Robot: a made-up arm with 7 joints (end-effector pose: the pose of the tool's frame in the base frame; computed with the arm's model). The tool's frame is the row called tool. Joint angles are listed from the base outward.
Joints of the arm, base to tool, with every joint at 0 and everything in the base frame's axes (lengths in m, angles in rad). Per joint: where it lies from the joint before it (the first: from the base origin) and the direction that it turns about. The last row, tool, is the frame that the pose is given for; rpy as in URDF.
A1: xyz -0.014 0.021 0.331 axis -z
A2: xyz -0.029 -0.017 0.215 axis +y
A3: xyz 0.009 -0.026 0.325 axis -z
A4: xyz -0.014 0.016 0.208 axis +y
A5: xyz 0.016 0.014 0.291 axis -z
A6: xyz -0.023 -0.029 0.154 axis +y
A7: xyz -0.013 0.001 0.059 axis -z
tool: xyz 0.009 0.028 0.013 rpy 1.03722 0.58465 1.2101
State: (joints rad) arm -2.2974 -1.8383 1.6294 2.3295 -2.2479 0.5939 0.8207
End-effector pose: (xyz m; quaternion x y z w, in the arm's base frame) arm 0.4202 0.1131 0.5466 0.0156 0.0940 -0.5529 0.8278
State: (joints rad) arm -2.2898 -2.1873 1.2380 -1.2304 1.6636 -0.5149 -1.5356
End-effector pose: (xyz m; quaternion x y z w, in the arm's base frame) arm 0.0386 -0.7123 0.1182 0.8799 -0.0158 0.2780 0.3850
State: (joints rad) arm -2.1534 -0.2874 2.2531 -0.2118 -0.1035 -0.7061 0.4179
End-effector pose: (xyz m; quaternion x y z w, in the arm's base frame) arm 0.0301 -0.1831 1.5562 0.3459 0.0452 0.3025 0.8870
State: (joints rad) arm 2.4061 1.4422 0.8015 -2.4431 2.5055 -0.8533 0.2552
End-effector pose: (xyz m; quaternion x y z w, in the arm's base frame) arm 0.0731 -0.2919 0.7764 0.5274 0.4417 0.7041 0.1760
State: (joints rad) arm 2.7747 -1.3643 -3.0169 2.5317 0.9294 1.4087 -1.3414
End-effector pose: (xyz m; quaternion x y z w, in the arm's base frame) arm 0.1575 0.0885 0.3419 -0.3303 -0.0848 0.8953 0.2867
